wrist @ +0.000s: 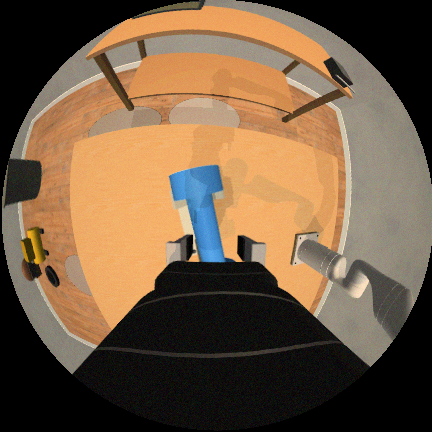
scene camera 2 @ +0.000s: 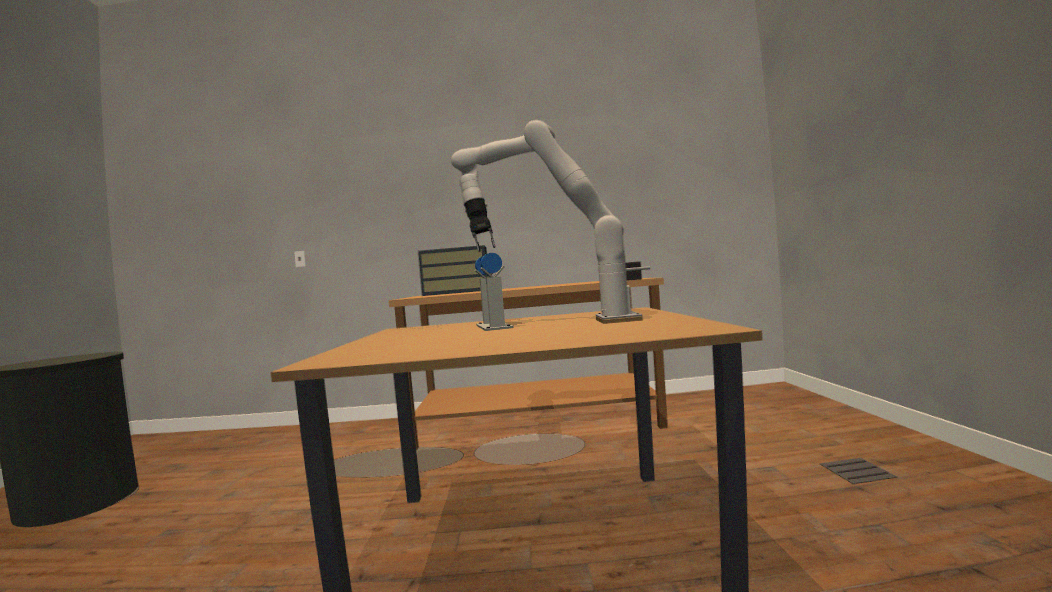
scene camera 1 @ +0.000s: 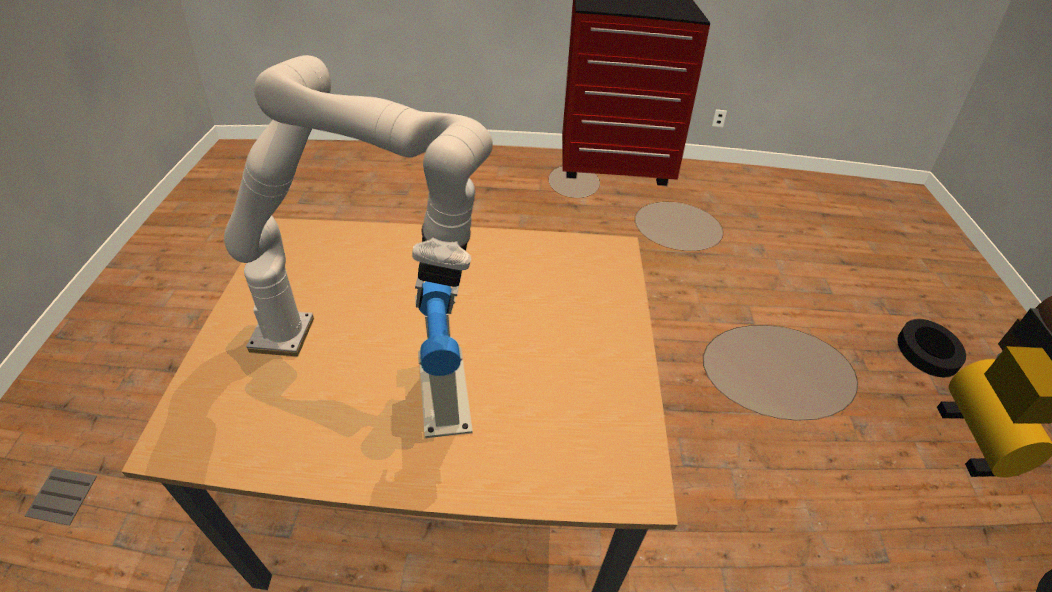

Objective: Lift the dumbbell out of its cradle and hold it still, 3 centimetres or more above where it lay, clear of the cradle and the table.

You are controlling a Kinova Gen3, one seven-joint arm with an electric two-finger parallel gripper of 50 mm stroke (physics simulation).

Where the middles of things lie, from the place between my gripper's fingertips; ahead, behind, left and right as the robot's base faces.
My hand is 60 mm above the blue dumbbell (scene camera 1: 440, 355). Also, from my hand: grey cradle (scene camera 1: 446, 412) (20 mm to the left, 180 mm below).
